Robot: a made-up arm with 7 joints. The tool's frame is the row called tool.
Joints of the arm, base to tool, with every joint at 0 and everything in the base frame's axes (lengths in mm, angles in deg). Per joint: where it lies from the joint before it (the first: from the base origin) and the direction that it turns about. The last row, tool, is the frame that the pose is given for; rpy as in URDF.
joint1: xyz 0 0 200.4 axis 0 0 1
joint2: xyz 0 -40.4 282.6 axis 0 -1 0
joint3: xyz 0 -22.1 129.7 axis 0 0 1
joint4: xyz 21 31.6 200 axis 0 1 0
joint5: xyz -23.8 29.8 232.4 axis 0 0 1
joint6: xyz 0 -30.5 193.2 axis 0 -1 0
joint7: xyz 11.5 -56.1 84.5 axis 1 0 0
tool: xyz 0 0 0 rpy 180 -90 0
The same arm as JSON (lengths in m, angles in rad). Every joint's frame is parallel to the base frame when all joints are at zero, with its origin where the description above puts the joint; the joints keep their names.
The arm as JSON. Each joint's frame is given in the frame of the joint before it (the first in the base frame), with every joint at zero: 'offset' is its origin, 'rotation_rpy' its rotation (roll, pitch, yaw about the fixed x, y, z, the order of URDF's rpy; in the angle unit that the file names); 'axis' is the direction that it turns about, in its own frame. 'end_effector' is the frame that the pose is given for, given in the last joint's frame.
{"length_unit": "m", "angle_unit": "rad", "chain": [
  {"id": "joint1", "offset": [0.0, 0.0, 0.2004], "rotation_rpy": [0.0, 0.0, 0.0], "axis": "+z"},
  {"id": "joint2", "offset": [0.0, -0.0404, 0.2826], "rotation_rpy": [0.0, 0.0, 0.0], "axis": "-y"},
  {"id": "joint3", "offset": [0.0, -0.0221, 0.1297], "rotation_rpy": [0.0, 0.0, 0.0], "axis": "+z"},
  {"id": "joint4", "offset": [0.021, 0.0316, 0.2], "rotation_rpy": [0.0, 0.0, 0.0], "axis": "+y"},
  {"id": "joint5", "offset": [-0.0238, 0.0298, 0.2324], "rotation_rpy": [0.0, 0.0, 0.0], "axis": "+z"},
  {"id": "joint6", "offset": [0.0, -0.0305, 0.1932], "rotation_rpy": [0.0, 0.0, 0.0], "axis": "-y"},
  {"id": "joint7", "offset": [0.0115, -0.0561, 0.0845], "rotation_rpy": [0.0, 0.0, 0.0], "axis": "+x"}
], "end_effector": {"offset": [0.0, 0.0, 0.0], "rotation_rpy": [3.1416, -1.5708, 0.0]}}

